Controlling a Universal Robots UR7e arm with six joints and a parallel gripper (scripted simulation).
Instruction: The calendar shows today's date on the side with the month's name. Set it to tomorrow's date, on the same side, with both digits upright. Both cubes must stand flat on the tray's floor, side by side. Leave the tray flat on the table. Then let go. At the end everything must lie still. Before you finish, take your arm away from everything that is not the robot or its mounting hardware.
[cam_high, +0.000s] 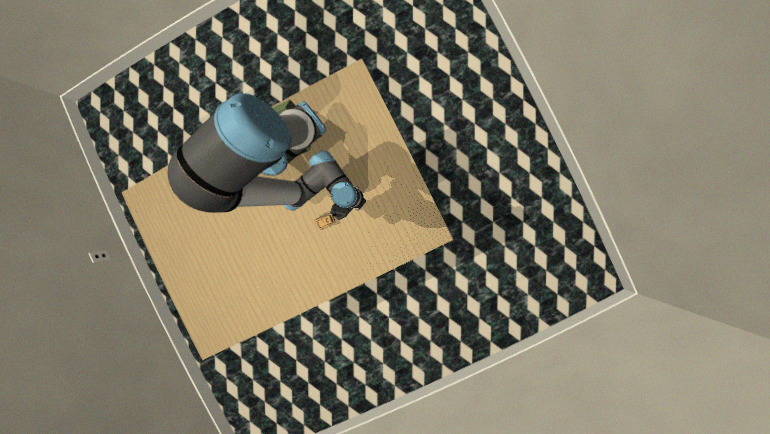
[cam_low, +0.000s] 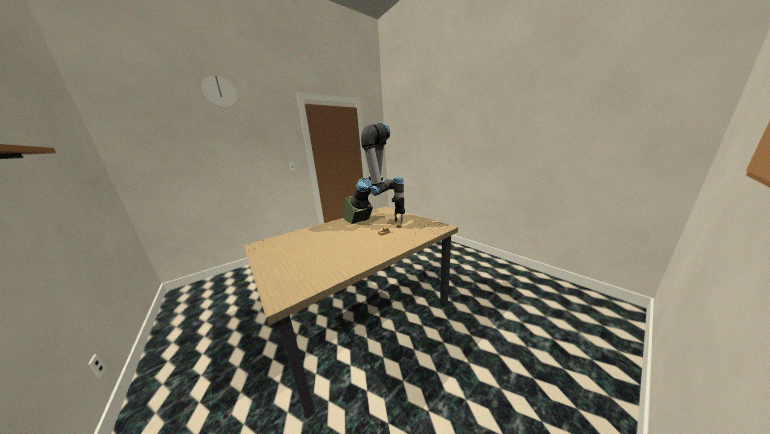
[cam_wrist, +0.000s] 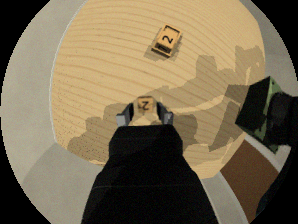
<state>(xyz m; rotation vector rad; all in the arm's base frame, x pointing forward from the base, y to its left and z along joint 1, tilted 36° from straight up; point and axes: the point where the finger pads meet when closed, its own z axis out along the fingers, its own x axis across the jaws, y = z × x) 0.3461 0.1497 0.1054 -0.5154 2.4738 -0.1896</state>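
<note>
Right now my hand is 5 cm above the wooden cube. Round my hand: wooden tray 1 cm ahead, 16 cm to the right, 6 cm below.
</note>
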